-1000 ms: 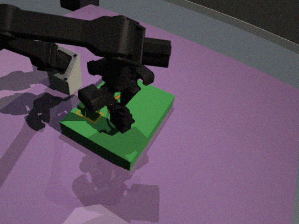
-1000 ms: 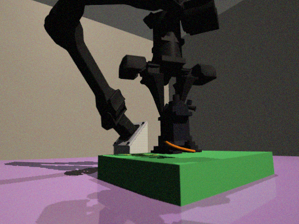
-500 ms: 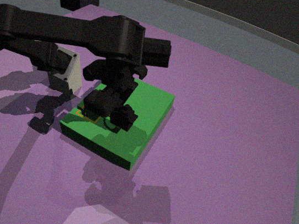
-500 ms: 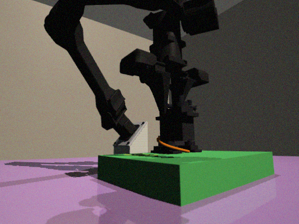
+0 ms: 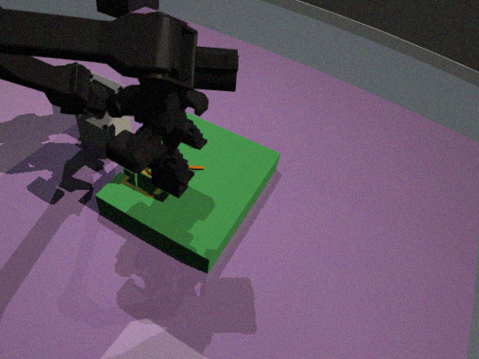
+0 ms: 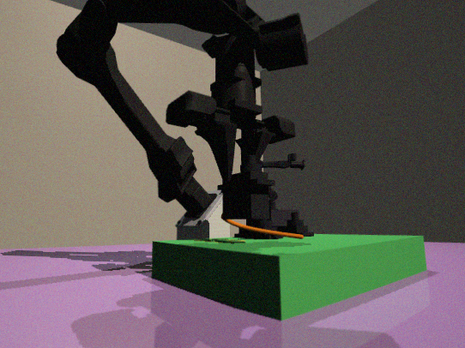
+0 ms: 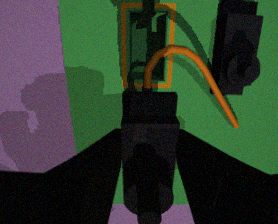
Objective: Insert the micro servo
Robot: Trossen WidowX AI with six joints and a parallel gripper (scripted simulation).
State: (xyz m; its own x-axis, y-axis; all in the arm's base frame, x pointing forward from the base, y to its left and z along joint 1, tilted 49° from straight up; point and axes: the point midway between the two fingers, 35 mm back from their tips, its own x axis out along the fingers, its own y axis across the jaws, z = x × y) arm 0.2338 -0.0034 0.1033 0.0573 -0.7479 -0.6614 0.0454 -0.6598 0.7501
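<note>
The green deck is 60 mm ahead of my gripper tip, 80 mm to the left of it and 100 mm below it.
</note>
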